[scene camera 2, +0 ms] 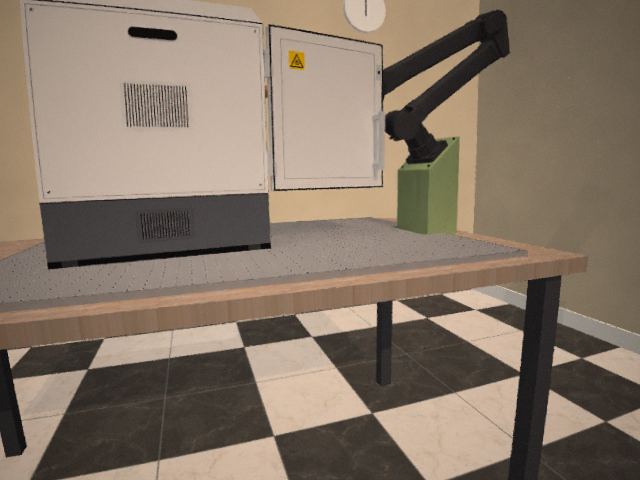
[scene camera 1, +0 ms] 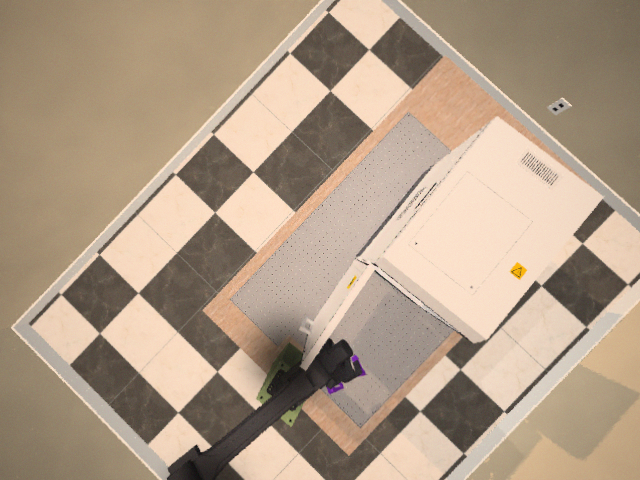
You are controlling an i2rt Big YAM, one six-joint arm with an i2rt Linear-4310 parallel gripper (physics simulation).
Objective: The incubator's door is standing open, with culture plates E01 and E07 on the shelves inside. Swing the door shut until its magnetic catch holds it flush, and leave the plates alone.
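Pixels of known places: gripper, fingertip midpoint: (scene camera 1: 354, 379); arm's base, link origin: (scene camera 2: 427, 154).
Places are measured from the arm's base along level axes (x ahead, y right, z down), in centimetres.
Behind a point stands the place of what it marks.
The white incubator (scene camera 1: 480, 222) @(x 77.1, y 9.0, z -31.6 cm) (scene camera 2: 206, 155) @(x 67.8, y -4.7, z 1.1 cm) stands on a grey perforated board. Its door (scene camera 1: 338, 312) @(x 38.2, y -5.5, z -28.2 cm) (scene camera 2: 330, 118) @(x 37.2, y -6.0, z -8.0 cm) stands wide open, swung out from the hinge at one front corner. The door handle (scene camera 1: 306, 326) @(x 24.5, y -8.2, z -8.6 cm) (scene camera 2: 378, 144) @(x 24.5, y -8.6, z -1.7 cm) is on the outer face near the free edge. My gripper (scene camera 1: 346, 377) @(x 17.7, y 17.1, z -0.7 cm) is open and empty, its purple fingertips apart, on the inner-face side of the door near the free edge. Whether the arm touches the door I cannot tell. In scene camera 2 the gripper is hidden behind the door. Plates E01 and E07 do not show in either view.
The green arm base (scene camera 1: 290, 415) @(x -4.3, y 5.8, z -3.5 cm) (scene camera 2: 413, 198) @(x 5.5, y -0.2, z 13.5 cm) stands at the board's end, close to the door's free edge. The black arm (scene camera 1: 258, 421) @(x 4.6, y -6.1, z -30.5 cm) (scene camera 2: 444, 85) @(x -0.1, y -6.8, z -19.4 cm) reaches past that edge. The grey board (scene camera 1: 320, 232) @(x 53.3, y -24.2, z 23.4 cm) (scene camera 2: 336, 242) @(x 36.4, y -6.7, z 23.4 cm) lies on the wooden table (scene camera 1: 449, 98) @(x 134.9, y -12.8, z 24.6 cm) (scene camera 2: 310, 302) @(x 58.5, y -38.0, z 26.7 cm).
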